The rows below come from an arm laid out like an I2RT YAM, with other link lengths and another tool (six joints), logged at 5 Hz.
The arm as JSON. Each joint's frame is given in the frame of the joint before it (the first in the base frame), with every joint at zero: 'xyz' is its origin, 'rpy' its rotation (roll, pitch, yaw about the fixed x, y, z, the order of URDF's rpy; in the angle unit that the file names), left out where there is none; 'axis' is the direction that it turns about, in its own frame. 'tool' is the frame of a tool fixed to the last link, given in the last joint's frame.
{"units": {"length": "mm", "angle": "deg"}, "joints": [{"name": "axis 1", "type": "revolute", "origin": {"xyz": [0.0, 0.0, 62.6]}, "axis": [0.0, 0.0, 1.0]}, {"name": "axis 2", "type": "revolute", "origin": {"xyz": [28.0, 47.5, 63.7]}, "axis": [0.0, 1.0, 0.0]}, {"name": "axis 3", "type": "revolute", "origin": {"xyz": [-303.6, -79.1, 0.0]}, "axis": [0.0, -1.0, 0.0]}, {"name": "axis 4", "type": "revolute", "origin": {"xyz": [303.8, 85.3, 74.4]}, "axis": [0.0, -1.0, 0.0]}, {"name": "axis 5", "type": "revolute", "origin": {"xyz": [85.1, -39.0, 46.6]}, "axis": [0.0, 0.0, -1.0]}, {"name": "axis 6", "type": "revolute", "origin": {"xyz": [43.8, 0.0, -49.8]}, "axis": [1.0, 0.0, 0.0]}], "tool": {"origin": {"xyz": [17.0, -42.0, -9.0], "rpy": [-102.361, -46.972, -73.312]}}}
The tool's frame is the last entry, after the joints.
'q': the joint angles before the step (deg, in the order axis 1, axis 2, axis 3, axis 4, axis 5, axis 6). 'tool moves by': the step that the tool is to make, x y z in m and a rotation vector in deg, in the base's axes. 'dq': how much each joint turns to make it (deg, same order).
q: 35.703, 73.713, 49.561, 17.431, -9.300, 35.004
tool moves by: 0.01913, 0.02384, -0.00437, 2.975, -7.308, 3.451
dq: 0.875, 5.923, 0.000, 13.201, -2.470, -2.077
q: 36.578, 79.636, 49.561, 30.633, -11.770, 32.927
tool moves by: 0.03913, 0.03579, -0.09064, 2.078, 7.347, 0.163
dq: 0.239, 17.594, 1.180, 13.027, -0.044, 6.186
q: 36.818, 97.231, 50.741, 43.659, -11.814, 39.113
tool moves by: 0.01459, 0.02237, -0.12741, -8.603, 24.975, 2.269
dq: 0.000, 17.791, 7.716, -13.333, -4.196, 7.410
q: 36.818, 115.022, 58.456, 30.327, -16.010, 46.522
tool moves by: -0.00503, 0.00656, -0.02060, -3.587, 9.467, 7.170
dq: 0.065, 3.016, 4.350, -11.542, -7.520, -1.377
